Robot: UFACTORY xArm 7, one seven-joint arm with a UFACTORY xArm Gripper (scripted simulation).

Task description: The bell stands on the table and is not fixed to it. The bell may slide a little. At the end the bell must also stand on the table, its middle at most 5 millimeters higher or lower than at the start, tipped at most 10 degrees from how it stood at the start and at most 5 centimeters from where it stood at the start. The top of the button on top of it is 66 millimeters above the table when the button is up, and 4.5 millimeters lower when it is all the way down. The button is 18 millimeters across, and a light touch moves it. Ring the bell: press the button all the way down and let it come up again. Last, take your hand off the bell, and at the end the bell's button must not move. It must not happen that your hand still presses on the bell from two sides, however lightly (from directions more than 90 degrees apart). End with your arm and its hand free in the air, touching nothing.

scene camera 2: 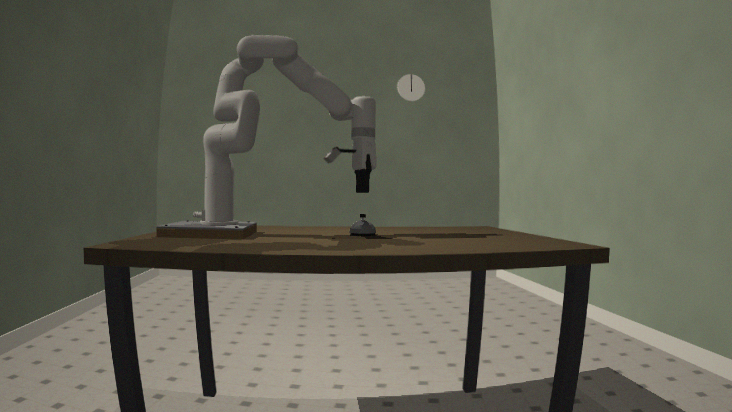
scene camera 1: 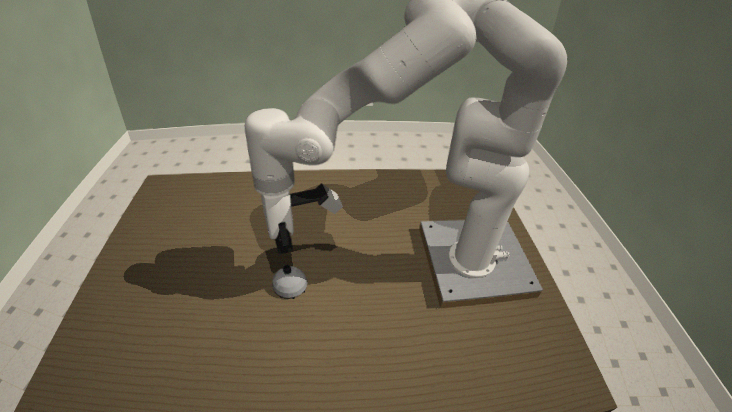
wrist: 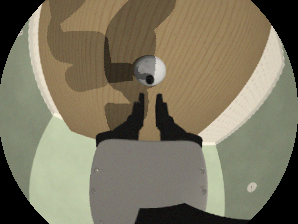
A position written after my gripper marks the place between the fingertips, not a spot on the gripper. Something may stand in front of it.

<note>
In view: my gripper [scene camera 1: 284, 247] and a silver dome bell [scene camera 1: 290, 285].
The silver dome bell is seen too in the wrist view [wrist: 148, 65]. My gripper is seen too in scene camera 2 [scene camera 2: 362, 192] and in the wrist view [wrist: 150, 100].
</note>
